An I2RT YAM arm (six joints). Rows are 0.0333 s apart.
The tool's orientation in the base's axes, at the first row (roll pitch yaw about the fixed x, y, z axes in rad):
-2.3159 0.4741 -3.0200
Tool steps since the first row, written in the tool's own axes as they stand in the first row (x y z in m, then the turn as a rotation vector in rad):
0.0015 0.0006 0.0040 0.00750 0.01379 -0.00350
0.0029 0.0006 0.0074 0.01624 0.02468 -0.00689
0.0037 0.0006 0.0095 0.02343 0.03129 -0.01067
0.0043 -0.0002 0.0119 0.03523 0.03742 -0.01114
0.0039 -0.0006 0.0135 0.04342 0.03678 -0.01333
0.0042 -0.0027 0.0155 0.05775 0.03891 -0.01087
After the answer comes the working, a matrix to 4 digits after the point.
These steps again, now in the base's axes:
0.0004 -0.0025 -0.0035 -0.00455 0.01146 -0.01033
0.0005 -0.0050 -0.0062 -0.01088 0.02063 -0.01940
0.0006 -0.0065 -0.0078 -0.01707 0.02719 -0.02472
0.0009 -0.0088 -0.0090 -0.02614 0.03062 -0.03383
0.0018 -0.0102 -0.0095 -0.03440 0.03079 -0.03583
0.0018 -0.0131 -0.0095 -0.04555 0.02906 -0.04525

The tool's axes in the first row as the columns of a matrix, in the base's axes (rounded; the answer above uses it unrounded):
-0.8831 0.2508 0.3964
-0.1079 0.7137 -0.6920
-0.4565 -0.6539 -0.6033

